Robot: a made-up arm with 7 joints. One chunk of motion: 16 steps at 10 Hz.
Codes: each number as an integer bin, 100 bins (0 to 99) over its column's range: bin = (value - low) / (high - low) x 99, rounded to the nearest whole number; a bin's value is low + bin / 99 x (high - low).
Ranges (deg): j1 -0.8..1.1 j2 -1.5..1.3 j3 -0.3..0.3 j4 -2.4..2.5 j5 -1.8..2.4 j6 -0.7..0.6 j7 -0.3..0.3
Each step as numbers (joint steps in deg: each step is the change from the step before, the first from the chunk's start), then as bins.
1 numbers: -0.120 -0.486 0.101 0.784 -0.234 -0.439 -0.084
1 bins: 35 36 66 64 37 20 36
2 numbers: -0.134 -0.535 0.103 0.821 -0.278 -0.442 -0.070
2 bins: 35 34 66 65 36 20 38
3 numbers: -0.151 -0.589 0.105 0.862 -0.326 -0.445 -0.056
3 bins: 34 32 67 66 35 19 40
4 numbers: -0.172 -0.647 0.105 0.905 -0.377 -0.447 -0.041
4 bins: 33 30 67 67 34 19 43
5 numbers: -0.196 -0.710 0.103 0.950 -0.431 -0.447 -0.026
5 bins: 31 28 66 68 32 19 45
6 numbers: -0.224 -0.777 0.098 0.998 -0.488 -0.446 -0.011
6 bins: 30 26 66 69 31 19 48
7 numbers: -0.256 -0.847 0.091 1.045 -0.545 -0.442 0.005
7 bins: 28 23 65 70 30 20 50
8 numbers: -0.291 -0.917 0.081 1.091 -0.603 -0.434 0.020
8 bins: 27 21 63 71 28 20 53
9 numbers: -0.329 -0.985 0.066 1.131 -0.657 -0.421 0.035
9 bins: 25 18 60 71 27 21 55
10 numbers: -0.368 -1.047 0.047 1.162 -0.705 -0.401 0.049
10 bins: 23 16 57 72 26 23 58
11 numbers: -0.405 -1.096 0.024 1.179 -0.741 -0.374 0.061
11 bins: 21 14 53 72 25 25 60
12 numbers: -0.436 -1.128 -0.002 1.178 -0.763 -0.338 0.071
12 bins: 19 13 49 72 24 28 61
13 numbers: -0.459 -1.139 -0.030 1.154 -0.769 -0.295 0.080
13 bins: 18 13 45 72 24 31 63
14 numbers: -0.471 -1.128 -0.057 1.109 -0.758 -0.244 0.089
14 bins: 17 13 40 71 25 35 64
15 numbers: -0.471 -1.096 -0.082 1.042 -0.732 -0.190 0.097
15 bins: 17 14 36 70 25 39 66
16 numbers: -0.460 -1.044 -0.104 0.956 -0.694 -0.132 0.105
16 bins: 18 16 32 68 26 43 67
